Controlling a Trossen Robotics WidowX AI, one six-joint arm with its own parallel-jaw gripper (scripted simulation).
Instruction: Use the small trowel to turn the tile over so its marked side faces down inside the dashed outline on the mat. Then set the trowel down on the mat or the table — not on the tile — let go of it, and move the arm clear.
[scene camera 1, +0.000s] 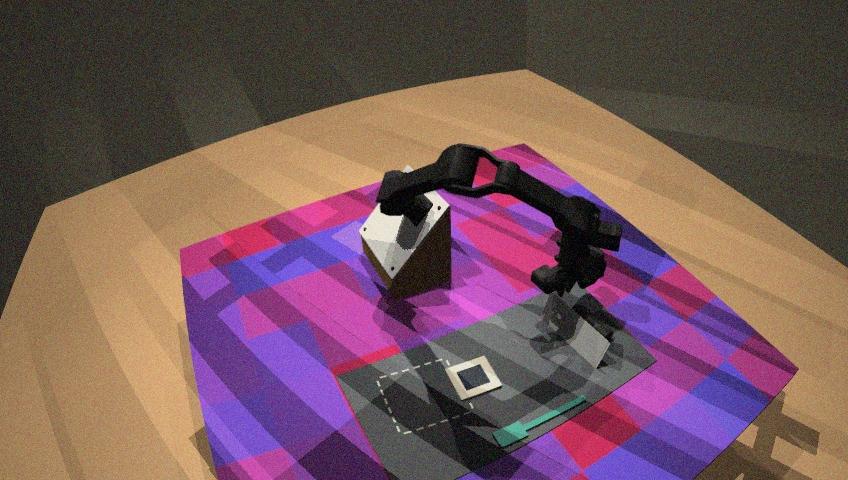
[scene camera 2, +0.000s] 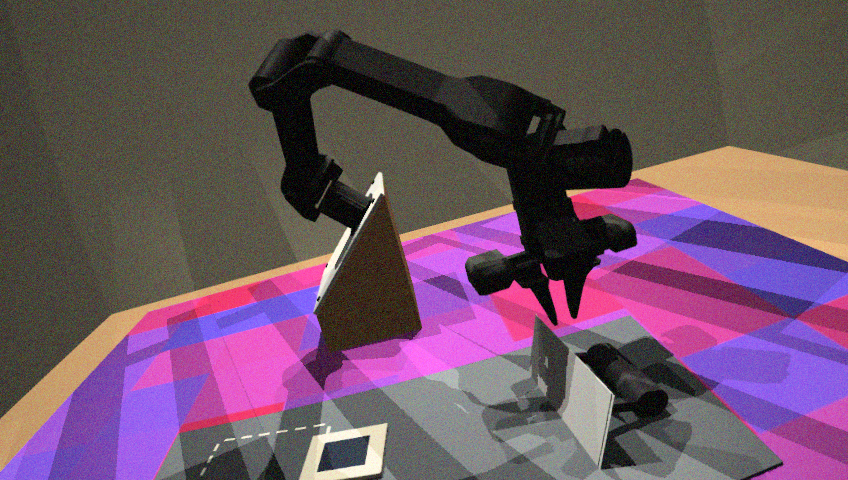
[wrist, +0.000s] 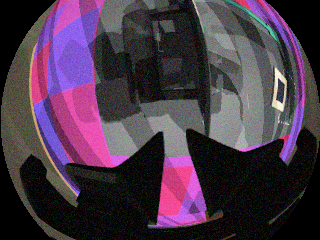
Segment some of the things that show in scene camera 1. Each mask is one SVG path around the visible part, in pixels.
My gripper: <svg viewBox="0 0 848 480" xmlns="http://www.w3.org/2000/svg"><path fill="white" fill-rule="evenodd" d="M599 247L585 245L584 247L571 248L566 246L562 239L557 241L557 245L560 248L559 254L554 256L554 260L558 262L558 265L552 268L547 265L532 271L531 281L546 294L551 294L557 290L560 297L564 295L565 291L569 293L576 282L581 289L585 289L595 284L599 278L604 276L606 262L603 259L603 251Z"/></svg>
A tile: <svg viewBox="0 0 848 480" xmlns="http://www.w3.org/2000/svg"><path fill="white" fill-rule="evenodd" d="M485 356L455 365L454 367L445 368L449 380L456 389L461 401L503 386Z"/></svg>
